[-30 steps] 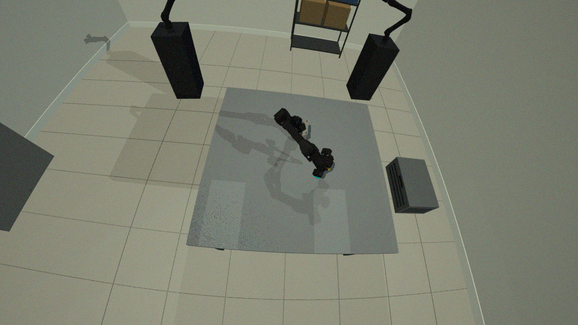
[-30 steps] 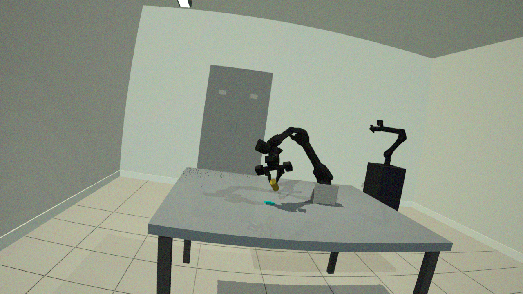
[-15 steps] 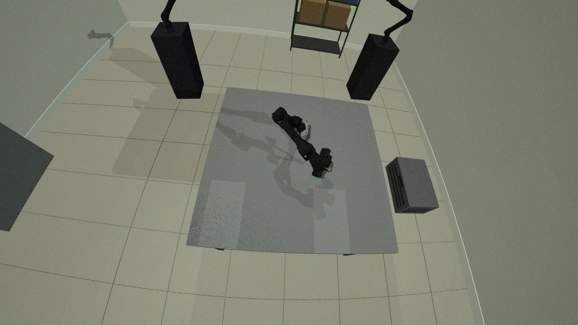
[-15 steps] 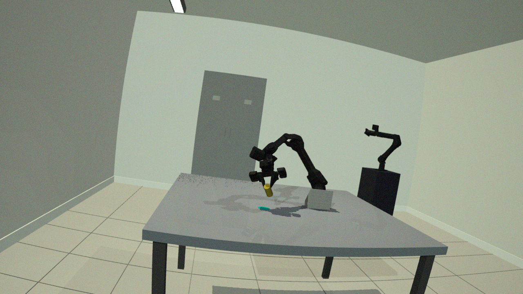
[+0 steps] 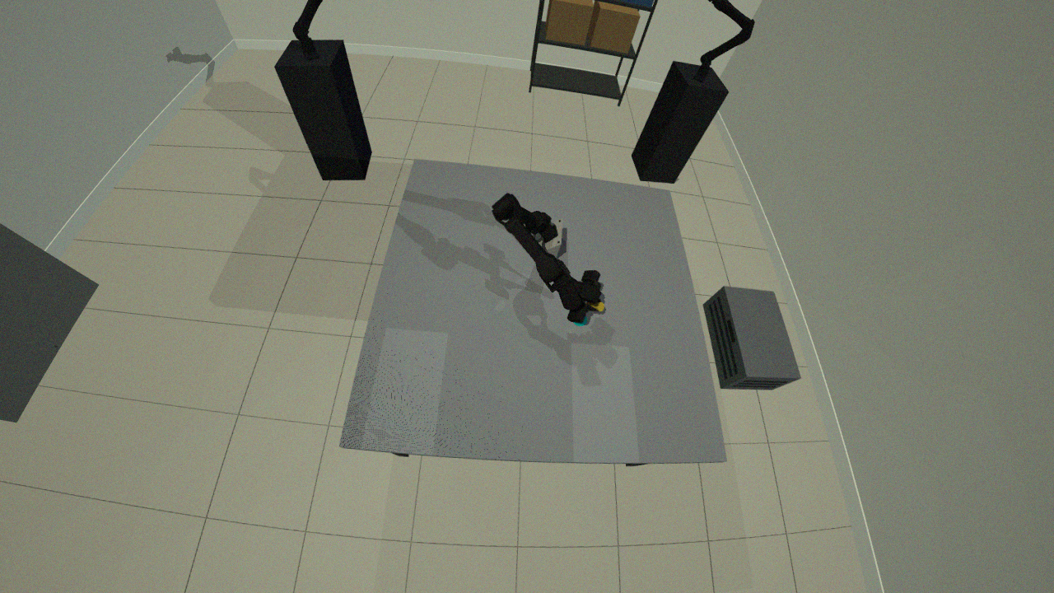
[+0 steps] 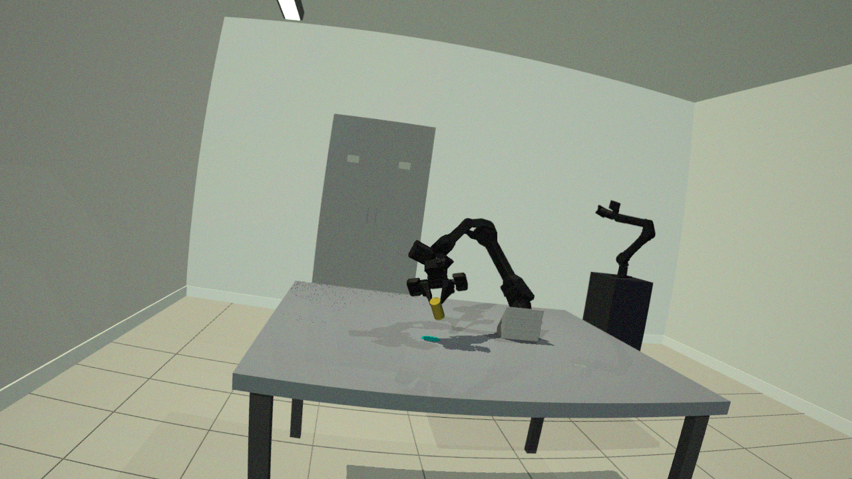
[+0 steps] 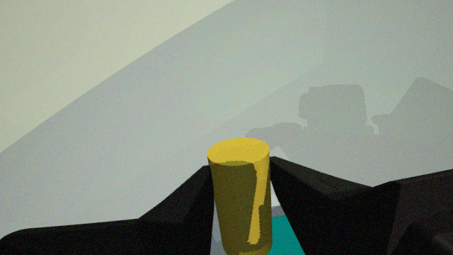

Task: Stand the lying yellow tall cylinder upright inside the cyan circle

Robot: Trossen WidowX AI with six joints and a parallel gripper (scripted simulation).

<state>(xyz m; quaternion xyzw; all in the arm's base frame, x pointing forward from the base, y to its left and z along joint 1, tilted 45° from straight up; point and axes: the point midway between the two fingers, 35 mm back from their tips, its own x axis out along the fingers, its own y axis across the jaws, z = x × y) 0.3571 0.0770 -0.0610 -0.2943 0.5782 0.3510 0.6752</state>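
Right now the cyan circle is 12 cm below my gripper tip, 4 cm to the right of it and 1 cm behind it. Round my gripper tip: yellow tall cylinder: 2 cm below, 1 cm to the right, 1 cm behind.
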